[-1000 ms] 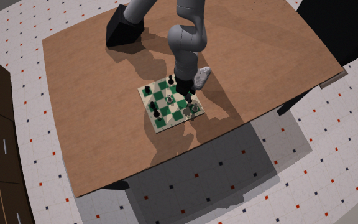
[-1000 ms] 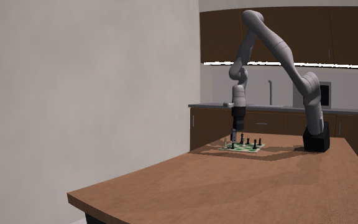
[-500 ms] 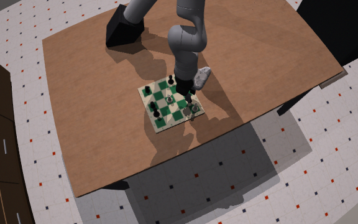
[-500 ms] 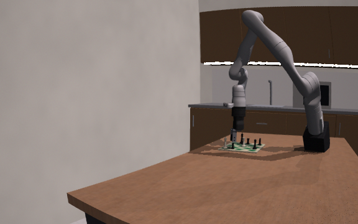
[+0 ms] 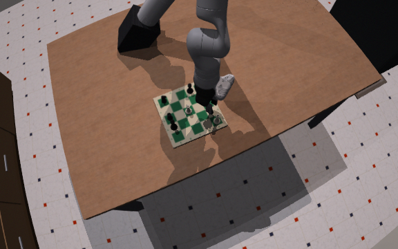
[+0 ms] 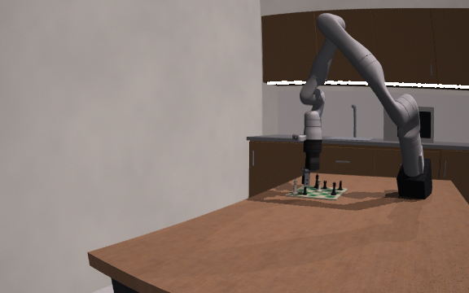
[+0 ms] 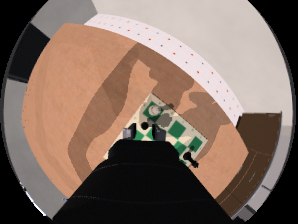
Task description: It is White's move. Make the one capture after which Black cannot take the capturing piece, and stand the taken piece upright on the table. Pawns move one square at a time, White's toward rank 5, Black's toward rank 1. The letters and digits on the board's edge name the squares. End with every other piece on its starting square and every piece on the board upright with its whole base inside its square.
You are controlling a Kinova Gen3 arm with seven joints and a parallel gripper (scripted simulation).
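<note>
My hand is 3 cm past the cream chessboard, 8 cm to the left of it and 6 cm above it.
</note>
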